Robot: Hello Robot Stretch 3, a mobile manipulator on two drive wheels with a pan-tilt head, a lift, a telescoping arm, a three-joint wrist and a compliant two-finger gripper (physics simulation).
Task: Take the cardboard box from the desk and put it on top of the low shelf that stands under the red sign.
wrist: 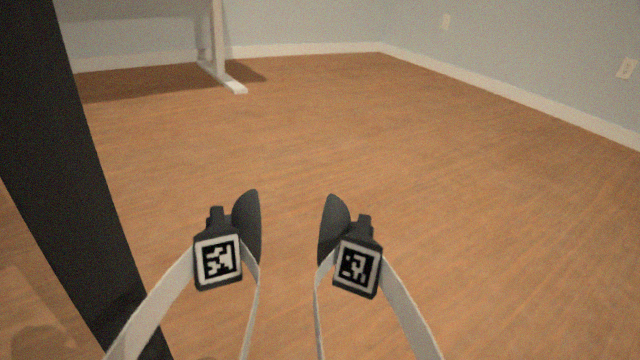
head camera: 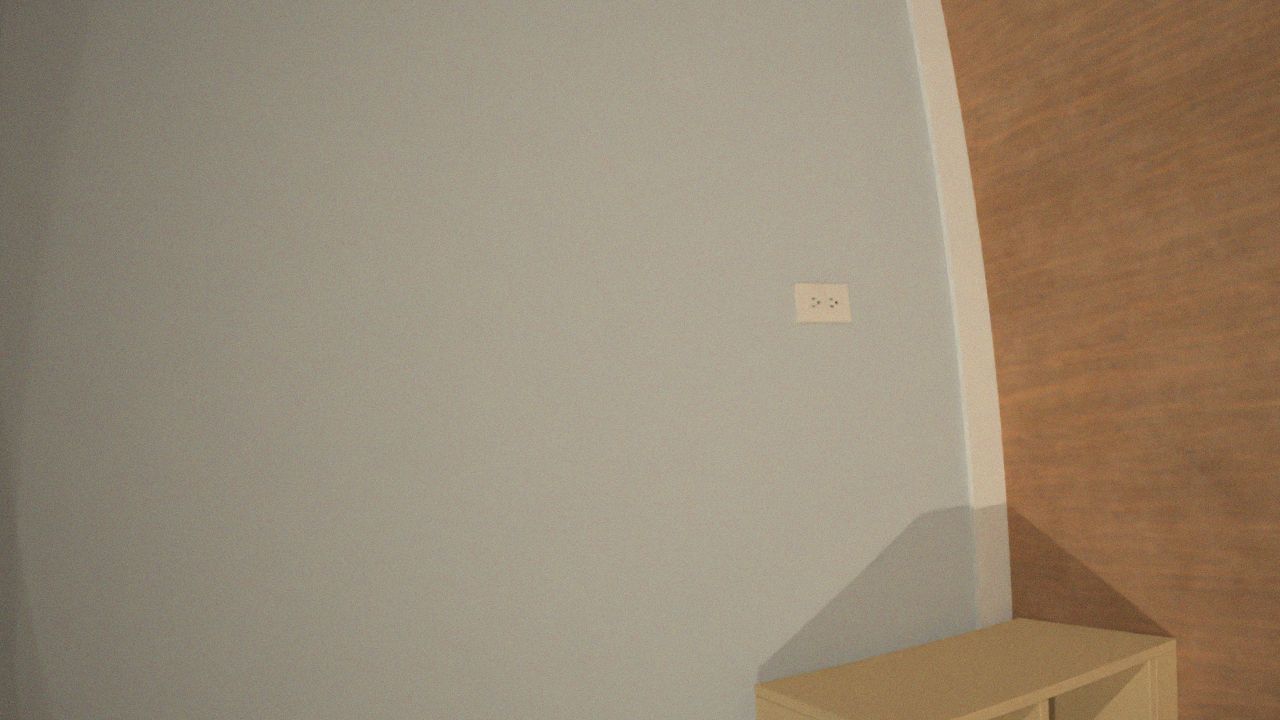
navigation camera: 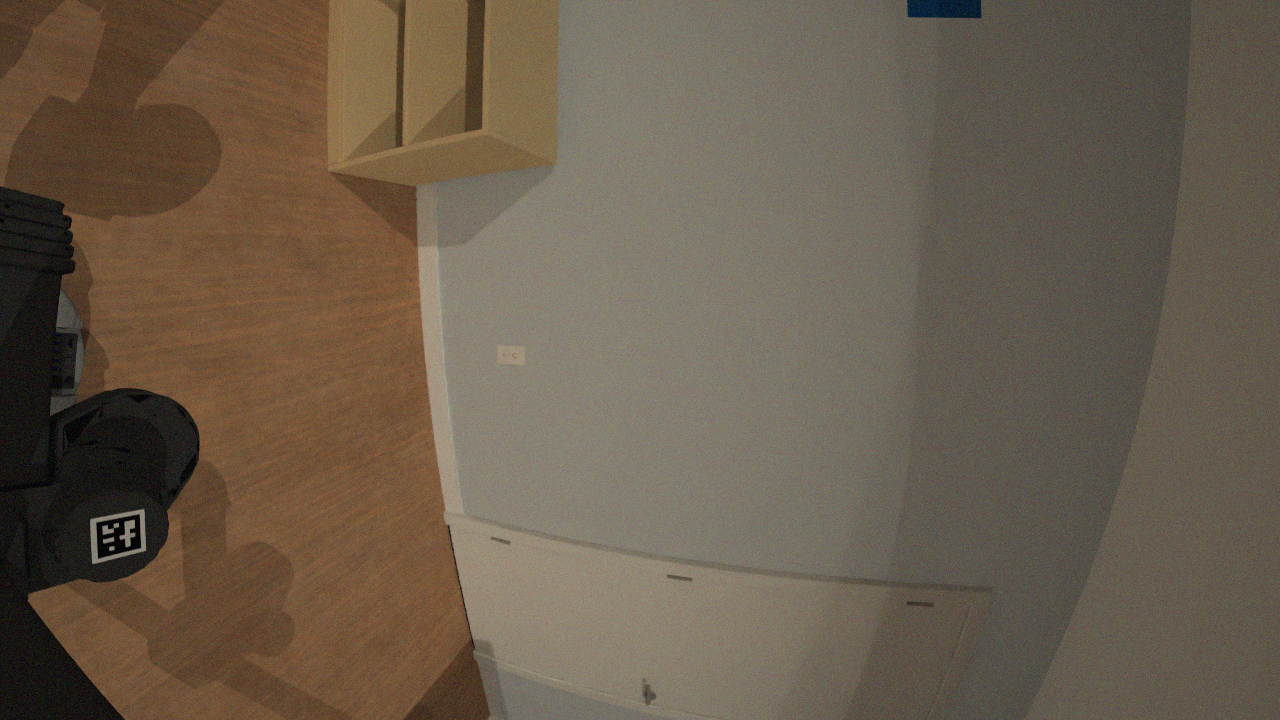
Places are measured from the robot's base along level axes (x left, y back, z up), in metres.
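Pixels of known places: gripper, fingertip midpoint: (wrist: 291, 216).
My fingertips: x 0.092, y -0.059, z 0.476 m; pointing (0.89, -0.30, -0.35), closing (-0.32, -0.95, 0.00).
Behind a point stands the place of what it marks.
My gripper (wrist: 291, 216) @[x 0.092, y -0.059, z 0.476 m] is open and empty in the wrist view, its two fingertips apart above the wooden floor. A white leg and foot (wrist: 218, 45) @[x 1.961, y -0.161, z 0.199 m], which look like part of the desk, stand far off at the upper left of the wrist view. The desk top is out of sight. The cardboard box does not show in any view. The red sign and the low shelf under it cannot be made out in these views.
A light wooden shelf unit (head camera: 975, 667) @[x -0.637, y 0.975, z 0.313 m] (navigation camera: 523, 80) @[x -0.826, y 0.919, z 0.610 m] stands against the wall, on the same wall as a blue sign (navigation camera: 944, 7) @[x -1.114, y 1.093, z 1.751 m]. A white door (navigation camera: 760, 617) @[x 0.798, y 1.550, z 1.329 m] is low in the navigation view. Dark wrist parts (navigation camera: 107, 474) @[x 0.076, y 0.164, z 0.701 m] show at its left.
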